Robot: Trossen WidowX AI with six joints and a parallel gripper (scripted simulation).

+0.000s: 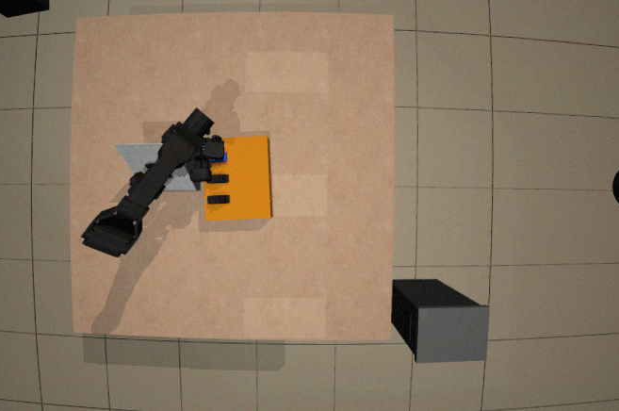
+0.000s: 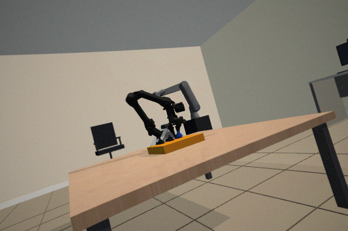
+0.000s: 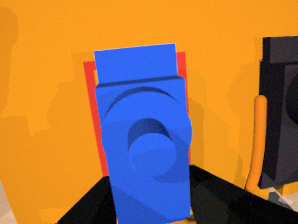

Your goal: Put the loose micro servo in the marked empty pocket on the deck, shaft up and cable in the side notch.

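The orange deck is 12 cm ahead of my gripper tip, 8 cm to the right of it and 4 cm below it.
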